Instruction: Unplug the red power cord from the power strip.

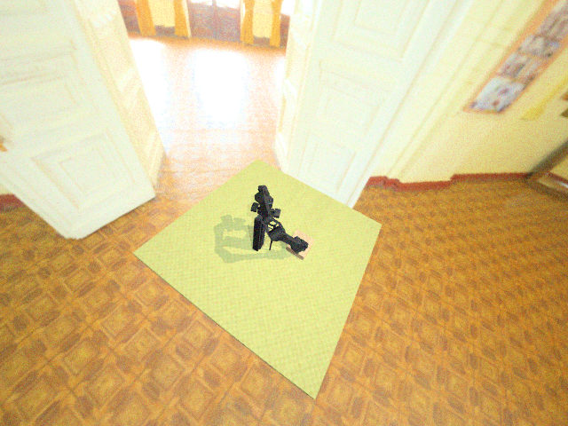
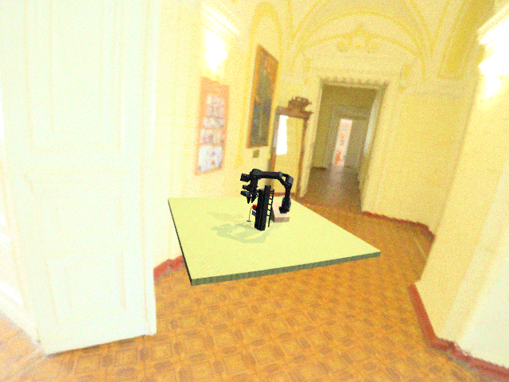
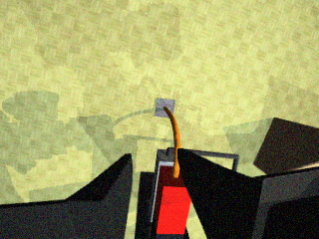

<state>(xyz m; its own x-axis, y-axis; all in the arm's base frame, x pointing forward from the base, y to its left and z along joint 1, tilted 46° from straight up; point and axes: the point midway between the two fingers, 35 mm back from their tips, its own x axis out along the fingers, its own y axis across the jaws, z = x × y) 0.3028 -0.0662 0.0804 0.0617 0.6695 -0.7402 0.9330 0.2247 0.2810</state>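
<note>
My gripper tip is 60 mm to the right of the red plug, 40 mm past it and 10 mm above it.
</note>
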